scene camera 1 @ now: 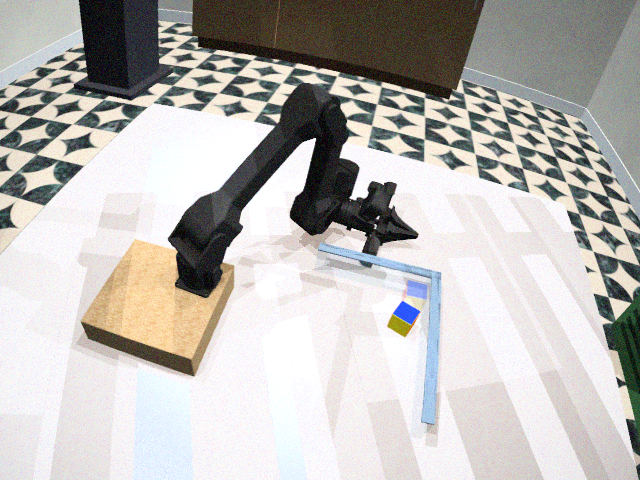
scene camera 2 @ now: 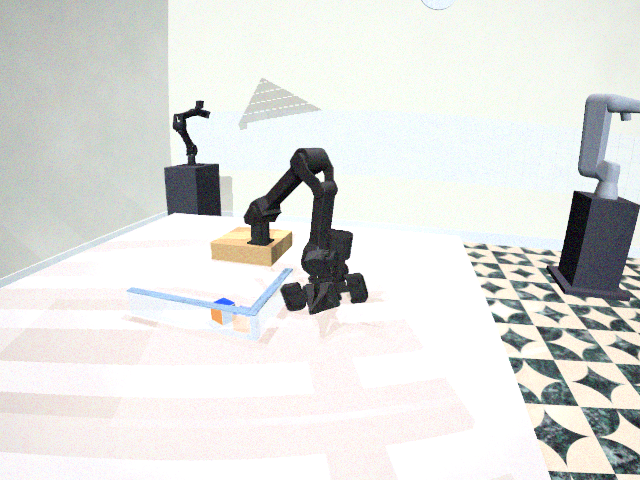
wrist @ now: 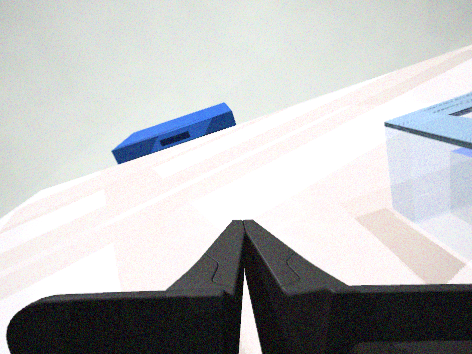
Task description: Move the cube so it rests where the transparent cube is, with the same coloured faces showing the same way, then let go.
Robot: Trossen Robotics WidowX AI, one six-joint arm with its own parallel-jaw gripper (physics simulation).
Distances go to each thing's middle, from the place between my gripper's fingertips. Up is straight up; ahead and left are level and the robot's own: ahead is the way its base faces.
Right now the pale blue L-shaped rail [scene camera 1: 332,260] is 50 mm behind my hand, 260 mm to the right of it and 20 mm below it.
